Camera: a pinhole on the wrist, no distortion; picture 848 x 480 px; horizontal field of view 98.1 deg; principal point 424.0 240.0 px. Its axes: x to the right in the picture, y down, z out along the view. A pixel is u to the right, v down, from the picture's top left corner.
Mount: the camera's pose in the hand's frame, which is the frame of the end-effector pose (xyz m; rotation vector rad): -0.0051 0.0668 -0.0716 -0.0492 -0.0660 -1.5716
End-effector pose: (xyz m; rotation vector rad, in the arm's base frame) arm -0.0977 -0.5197 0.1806 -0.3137 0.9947 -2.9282
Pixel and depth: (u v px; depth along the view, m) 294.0 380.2 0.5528
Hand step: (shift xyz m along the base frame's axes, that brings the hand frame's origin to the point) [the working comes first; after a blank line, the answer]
In the camera's frame: -0.1953 0.2106 0.5528

-0.1121 -0.5393 0.2153
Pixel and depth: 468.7 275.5 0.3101
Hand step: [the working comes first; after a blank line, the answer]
In the camera's frame: 0.0377 0.0299 0.3101

0.0256 -0.1876 0.1589
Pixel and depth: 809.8 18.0 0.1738
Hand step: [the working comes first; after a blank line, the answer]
In the camera's frame: 0.1822 -0.1049 0.1738

0.1361 0.0236 0.1300
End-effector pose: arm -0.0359 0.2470 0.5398 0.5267 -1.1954 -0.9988
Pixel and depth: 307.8 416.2 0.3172
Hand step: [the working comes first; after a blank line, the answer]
In the camera's frame: -0.1002 0.1519 0.3172

-0.1504 0.0078 0.3018
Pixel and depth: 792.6 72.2 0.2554
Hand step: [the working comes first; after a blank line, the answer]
In the camera's frame: 0.2559 -0.1165 0.2554

-0.2522 0.0541 -0.1342
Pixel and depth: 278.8 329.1 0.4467
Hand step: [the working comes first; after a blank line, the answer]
In the camera's frame: -0.1763 0.1082 0.4467

-0.2366 0.1074 0.3861
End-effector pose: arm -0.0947 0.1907 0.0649 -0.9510 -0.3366 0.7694
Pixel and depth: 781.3 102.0 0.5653
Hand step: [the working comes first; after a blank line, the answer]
In the camera's frame: 0.5490 -0.2120 0.5653

-0.2659 0.0060 0.6733
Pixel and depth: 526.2 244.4 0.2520
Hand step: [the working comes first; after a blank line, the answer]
In the camera's frame: 0.0700 0.0030 0.2520

-0.1160 0.1132 0.0903
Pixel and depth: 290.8 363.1 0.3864
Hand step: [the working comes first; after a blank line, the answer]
In the camera's frame: -0.1399 0.1293 0.3864

-0.1943 0.3516 -0.0328
